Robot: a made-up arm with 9 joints. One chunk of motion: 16 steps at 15 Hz.
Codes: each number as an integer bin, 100 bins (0 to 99) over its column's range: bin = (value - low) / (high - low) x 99, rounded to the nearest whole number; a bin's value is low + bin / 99 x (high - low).
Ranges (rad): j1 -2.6..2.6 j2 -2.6..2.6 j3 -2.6..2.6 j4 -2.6..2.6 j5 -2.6..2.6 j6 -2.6..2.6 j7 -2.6..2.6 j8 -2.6..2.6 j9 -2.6..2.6
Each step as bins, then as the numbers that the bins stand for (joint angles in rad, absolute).
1 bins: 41 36 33 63 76 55 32 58 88
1 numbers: -0.4465 -0.7091 -0.8667 0.7091 1.3919 0.2889 -0.9192 0.4465 2.0222
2 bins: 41 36 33 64 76 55 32 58 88
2 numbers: -0.4465 -0.7091 -0.8667 0.7616 1.3919 0.2889 -0.9192 0.4465 2.0222
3 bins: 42 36 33 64 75 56 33 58 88
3 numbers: -0.3939 -0.7091 -0.8667 0.7616 1.3394 0.3414 -0.8667 0.4465 2.0222
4 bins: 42 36 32 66 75 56 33 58 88
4 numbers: -0.3939 -0.7091 -0.9192 0.8667 1.3394 0.3414 -0.8667 0.4465 2.0222
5 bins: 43 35 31 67 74 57 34 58 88
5 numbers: -0.3414 -0.7616 -0.9717 0.9192 1.2869 0.3939 -0.8141 0.4465 2.0222
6 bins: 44 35 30 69 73 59 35 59 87
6 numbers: -0.2889 -0.7616 -1.0242 1.0242 1.2343 0.4990 -0.7616 0.4990 1.9697
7 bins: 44 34 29 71 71 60 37 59 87
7 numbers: -0.2889 -0.8141 -1.0768 1.1293 1.1293 0.5515 -0.6566 0.4990 1.9697
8 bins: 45 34 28 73 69 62 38 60 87
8 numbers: -0.2364 -0.8141 -1.1293 1.2343 1.0242 0.6566 -0.6040 0.5515 1.9697
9 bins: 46 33 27 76 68 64 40 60 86
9 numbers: -0.1838 -0.8667 -1.1818 1.3919 0.9717 0.7616 -0.4990 0.5515 1.9172
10 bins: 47 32 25 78 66 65 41 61 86
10 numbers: -0.1313 -0.9192 -1.2869 1.4970 0.8667 0.8141 -0.4465 0.6040 1.9172
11 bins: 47 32 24 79 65 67 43 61 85
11 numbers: -0.1313 -0.9192 -1.3394 1.5495 0.8141 0.9192 -0.3414 0.6040 1.8646
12 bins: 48 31 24 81 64 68 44 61 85
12 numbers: -0.0788 -0.9717 -1.3394 1.6545 0.7616 0.9717 -0.2889 0.6040 1.8646
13 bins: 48 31 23 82 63 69 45 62 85
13 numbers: -0.0788 -0.9717 -1.3919 1.7071 0.7091 1.0242 -0.2364 0.6566 1.8646
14 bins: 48 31 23 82 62 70 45 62 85
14 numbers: -0.0788 -0.9717 -1.3919 1.7071 0.6566 1.0768 -0.2364 0.6566 1.8646
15 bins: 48 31 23 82 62 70 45 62 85
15 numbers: -0.0788 -0.9717 -1.3919 1.7071 0.6566 1.0768 -0.2364 0.6566 1.8646
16 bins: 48 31 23 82 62 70 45 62 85
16 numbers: -0.0788 -0.9717 -1.3919 1.7071 0.6566 1.0768 -0.2364 0.6566 1.8646
